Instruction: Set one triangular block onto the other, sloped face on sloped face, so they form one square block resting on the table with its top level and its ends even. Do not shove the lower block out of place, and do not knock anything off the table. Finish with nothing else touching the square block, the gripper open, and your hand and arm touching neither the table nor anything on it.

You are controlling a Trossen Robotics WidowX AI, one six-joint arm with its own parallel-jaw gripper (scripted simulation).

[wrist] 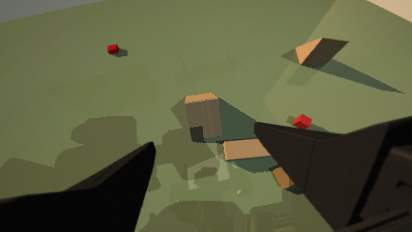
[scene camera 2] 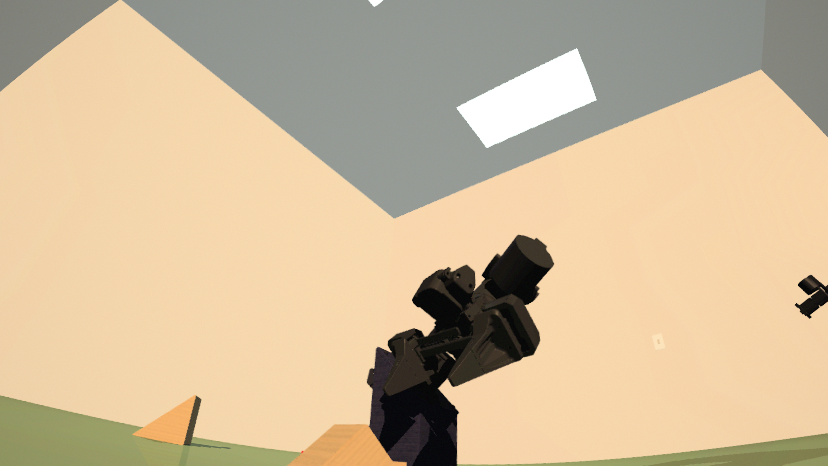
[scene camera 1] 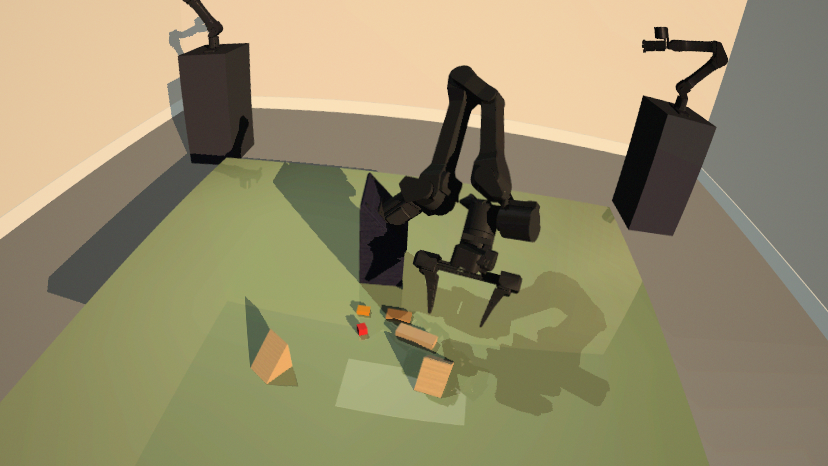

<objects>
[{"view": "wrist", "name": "my gripper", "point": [206, 136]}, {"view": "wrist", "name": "wooden triangular block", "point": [318, 53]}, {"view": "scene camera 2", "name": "my gripper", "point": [415, 388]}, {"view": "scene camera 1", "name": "my gripper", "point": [454, 320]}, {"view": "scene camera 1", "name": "wooden triangular block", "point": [435, 371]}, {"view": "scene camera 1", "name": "wooden triangular block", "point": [273, 358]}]
</objects>
